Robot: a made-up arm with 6 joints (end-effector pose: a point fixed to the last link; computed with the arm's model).
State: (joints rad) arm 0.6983 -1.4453 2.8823 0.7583 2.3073 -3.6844
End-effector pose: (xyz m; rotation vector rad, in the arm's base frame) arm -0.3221 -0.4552 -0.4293 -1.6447 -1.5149 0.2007
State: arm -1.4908 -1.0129 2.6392 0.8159 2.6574 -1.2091
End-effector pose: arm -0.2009 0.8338 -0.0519 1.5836 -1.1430 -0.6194
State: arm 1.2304 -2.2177 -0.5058 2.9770 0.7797 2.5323
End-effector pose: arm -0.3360 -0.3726 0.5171 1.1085 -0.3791 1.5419
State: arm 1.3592 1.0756 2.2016 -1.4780 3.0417 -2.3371
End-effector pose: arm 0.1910 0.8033 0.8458 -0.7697 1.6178 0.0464
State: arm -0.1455 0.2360 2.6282 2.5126 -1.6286 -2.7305
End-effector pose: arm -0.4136 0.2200 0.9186 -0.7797 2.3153 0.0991
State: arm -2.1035 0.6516 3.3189 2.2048 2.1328 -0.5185
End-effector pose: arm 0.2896 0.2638 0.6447 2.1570 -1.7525 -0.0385
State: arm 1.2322 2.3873 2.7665 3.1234 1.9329 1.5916
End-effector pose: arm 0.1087 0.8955 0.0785 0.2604 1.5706 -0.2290
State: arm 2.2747 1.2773 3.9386 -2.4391 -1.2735 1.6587
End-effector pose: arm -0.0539 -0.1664 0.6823 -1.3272 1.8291 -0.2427
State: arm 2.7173 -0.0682 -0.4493 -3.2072 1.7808 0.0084
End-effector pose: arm -0.5932 0.0544 0.3589 0.1571 0.9770 -0.4376
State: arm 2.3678 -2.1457 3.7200 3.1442 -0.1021 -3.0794
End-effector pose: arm -0.2921 0.0128 -0.3367 -0.4043 0.0761 2.3530
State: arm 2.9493 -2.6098 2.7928 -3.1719 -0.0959 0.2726
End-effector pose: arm -0.2235 -0.1550 -0.7006 0.1102 2.3326 0.1915
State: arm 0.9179 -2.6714 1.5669 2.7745 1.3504 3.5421
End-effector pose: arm -0.4005 -0.2240 -0.8240 0.7404 -2.7583 -0.2328
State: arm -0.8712 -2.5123 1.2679 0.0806 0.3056 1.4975
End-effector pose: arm -0.6327 0.4499 -0.5832 -0.0499 1.6439 1.0278
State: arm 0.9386 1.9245 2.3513 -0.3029 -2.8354 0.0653
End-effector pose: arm 0.7429 0.6993 0.2142 -1.1899 2.2212 0.8817
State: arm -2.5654 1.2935 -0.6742 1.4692 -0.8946 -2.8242
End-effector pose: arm -0.3020 -0.1727 -0.3872 -1.0718 -0.2897 1.8363
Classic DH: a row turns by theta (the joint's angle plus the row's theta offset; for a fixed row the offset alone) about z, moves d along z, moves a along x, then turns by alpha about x. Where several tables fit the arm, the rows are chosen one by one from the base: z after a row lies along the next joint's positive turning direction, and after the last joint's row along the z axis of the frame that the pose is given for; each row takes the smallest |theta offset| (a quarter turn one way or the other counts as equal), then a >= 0, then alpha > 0; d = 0 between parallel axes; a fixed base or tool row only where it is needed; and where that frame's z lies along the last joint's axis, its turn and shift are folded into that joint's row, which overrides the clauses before.
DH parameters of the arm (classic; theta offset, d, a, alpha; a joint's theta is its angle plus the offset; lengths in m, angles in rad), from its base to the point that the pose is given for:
joint 1: 0 0.1539 0 -1.5708
joint 2: -1.5708 0 0.4295 3.1416
joint 3: 0 0 0 -1.5708
joint 4: 0 -0.6329 0 1.5708
joint 5: 0 0.195 0 -1.5708
joint 6: 1.5708 0 0 1.5708
tool (fixed): -1.5708 0 0 0

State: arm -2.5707 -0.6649 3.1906 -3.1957 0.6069 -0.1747
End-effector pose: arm 0.7249 0.2341 0.0695 0.1813 0.1627 0.5256
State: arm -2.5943 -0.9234 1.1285 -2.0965 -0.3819 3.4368
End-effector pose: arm 0.4659 0.1693 1.0520 2.0820 -0.4020 0.9352
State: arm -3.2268 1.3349 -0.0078 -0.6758 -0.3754 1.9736
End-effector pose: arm -0.4274 0.1892 -0.3898 1.3069 0.8024 -1.4744
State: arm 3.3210 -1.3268 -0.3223 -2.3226 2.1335 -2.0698
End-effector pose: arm -0.0185 -0.1387 0.7153 -1.8085 -1.3882 2.0681
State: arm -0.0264 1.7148 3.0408 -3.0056 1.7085 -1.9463
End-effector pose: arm 0.6090 0.1772 0.6999 -1.1795 0.4325 0.0855
